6 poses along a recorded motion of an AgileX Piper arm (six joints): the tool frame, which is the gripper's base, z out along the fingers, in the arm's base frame.
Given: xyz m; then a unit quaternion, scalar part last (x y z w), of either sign.
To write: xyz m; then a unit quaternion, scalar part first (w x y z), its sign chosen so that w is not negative. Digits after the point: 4 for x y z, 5 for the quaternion.
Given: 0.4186 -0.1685 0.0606 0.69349 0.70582 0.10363 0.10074
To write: 0.4186 -0.1685 0.0606 0.10074 0.69349 0.70582 0.10363
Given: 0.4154 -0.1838 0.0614 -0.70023 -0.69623 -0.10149 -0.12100
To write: 0.4154 -0.1838 0.0614 0.12100 0.70023 0.69623 0.10149
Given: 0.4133 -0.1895 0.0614 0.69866 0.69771 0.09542 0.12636
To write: 0.4133 -0.1895 0.0614 0.12636 0.69866 0.69771 0.09542
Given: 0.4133 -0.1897 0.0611 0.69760 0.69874 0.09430 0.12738
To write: 0.4133 -0.1897 0.0611 0.12738 0.69760 0.69874 0.09430
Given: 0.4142 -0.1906 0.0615 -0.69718 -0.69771 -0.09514 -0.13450
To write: 0.4142 -0.1906 0.0615 0.13450 0.69718 0.69771 0.09514
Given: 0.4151 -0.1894 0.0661 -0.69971 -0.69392 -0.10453 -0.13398
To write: 0.4151 -0.1894 0.0661 0.13398 0.69971 0.69392 0.10453
